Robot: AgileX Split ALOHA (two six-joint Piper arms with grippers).
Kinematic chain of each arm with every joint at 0, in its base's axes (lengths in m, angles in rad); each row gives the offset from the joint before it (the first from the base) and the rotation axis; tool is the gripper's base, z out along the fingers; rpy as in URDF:
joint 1: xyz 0 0 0.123 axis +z
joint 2: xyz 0 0 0 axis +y
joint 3: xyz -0.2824 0 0.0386 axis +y
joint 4: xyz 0.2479 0 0.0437 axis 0.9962 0 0.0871
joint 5: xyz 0 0 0 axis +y
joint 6: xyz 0.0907 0 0.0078 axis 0.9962 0 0.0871
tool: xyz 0 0 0 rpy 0 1.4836 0
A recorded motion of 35 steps. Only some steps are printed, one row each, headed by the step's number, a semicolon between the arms.
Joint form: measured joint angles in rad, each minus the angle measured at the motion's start. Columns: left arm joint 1, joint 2, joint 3, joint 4, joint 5, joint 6; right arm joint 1, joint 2, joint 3, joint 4, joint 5, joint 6.
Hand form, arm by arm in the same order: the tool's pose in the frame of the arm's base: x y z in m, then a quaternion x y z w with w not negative. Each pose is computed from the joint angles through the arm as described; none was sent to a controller.
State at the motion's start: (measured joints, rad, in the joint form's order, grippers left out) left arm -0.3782 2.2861 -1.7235 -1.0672 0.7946 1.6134; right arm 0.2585 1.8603 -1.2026 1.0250 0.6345 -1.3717
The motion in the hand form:
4: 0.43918 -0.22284 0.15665 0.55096 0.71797 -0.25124 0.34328; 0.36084 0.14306 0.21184 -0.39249 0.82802 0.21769 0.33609
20: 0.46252 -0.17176 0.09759 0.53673 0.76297 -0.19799 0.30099; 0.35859 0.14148 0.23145 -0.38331 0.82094 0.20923 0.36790
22: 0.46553 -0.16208 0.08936 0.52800 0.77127 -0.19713 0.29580; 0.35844 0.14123 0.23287 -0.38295 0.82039 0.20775 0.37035
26: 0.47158 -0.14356 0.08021 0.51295 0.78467 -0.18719 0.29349; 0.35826 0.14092 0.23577 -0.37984 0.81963 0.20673 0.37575
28: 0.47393 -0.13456 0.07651 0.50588 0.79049 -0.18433 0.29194; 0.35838 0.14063 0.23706 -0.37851 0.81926 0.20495 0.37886
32: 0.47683 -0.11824 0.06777 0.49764 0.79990 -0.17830 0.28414; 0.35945 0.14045 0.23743 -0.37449 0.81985 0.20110 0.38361
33: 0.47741 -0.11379 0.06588 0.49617 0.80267 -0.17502 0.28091; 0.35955 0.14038 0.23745 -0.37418 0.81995 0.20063 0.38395
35: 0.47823 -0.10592 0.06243 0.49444 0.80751 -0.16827 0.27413; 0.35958 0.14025 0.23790 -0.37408 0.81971 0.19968 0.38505
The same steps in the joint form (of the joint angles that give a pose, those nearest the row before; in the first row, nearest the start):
4: 0.0233 0.0019 0.0000 0.0187 -0.0009 0.0020; 0.0000 -0.0237 0.0000 0.0048 -0.0046 0.0000
20: 0.1231 0.1121 0.0000 0.1273 -0.0575 0.0020; 0.0009 -0.0722 0.0000 0.0242 -0.0327 -0.0009
22: 0.1436 0.1288 0.0000 0.1281 -0.0584 0.0019; 0.0009 -0.0759 0.0000 0.0240 -0.0358 -0.0009
26: 0.1810 0.1468 0.0000 0.1353 -0.0722 0.0019; 0.0009 -0.0828 0.0000 0.0299 -0.0420 -0.0009
28: 0.1995 0.1541 0.0000 0.1380 -0.0741 0.0019; 0.0009 -0.0858 0.0000 0.0318 -0.0474 -0.0017
32: 0.2321 0.1706 0.0000 0.1554 -0.0741 0.0007; 0.0019 -0.0858 0.0000 0.0378 -0.0623 -0.0039
33: 0.2403 0.1735 0.0000 0.1672 -0.0750 -0.0047; 0.0019 -0.0858 0.0000 0.0377 -0.0636 -0.0038
35: 0.2543 0.1787 0.0000 0.1927 -0.0770 -0.0164; 0.0019 -0.0869 0.0000 0.0378 -0.0657 -0.0045

